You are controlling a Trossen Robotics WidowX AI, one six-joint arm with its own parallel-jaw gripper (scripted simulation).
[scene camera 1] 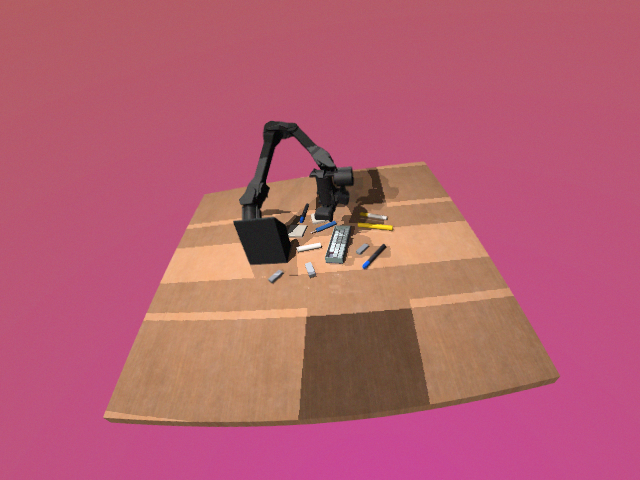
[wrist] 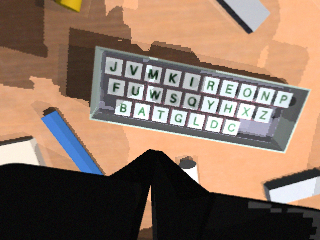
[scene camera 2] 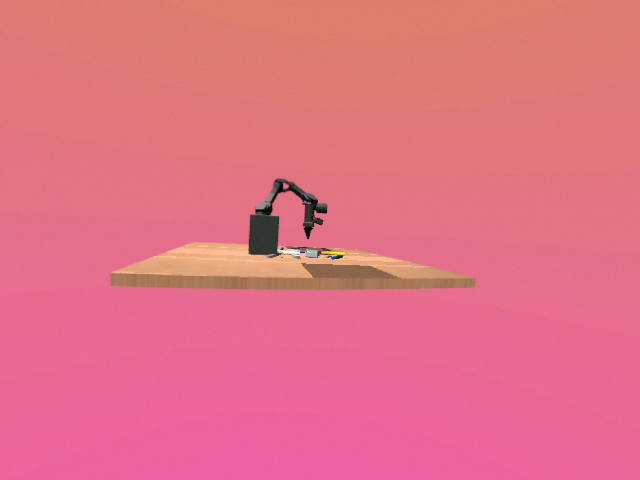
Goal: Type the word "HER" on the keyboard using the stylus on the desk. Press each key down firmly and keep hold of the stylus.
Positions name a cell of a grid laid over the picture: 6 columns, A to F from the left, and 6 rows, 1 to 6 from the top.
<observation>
The gripper (scene camera 1: D3) is shut and holds nothing. Also in view: a blue stylus (wrist: B4).
The gripper shows as well in the wrist view (wrist: C4).
</observation>
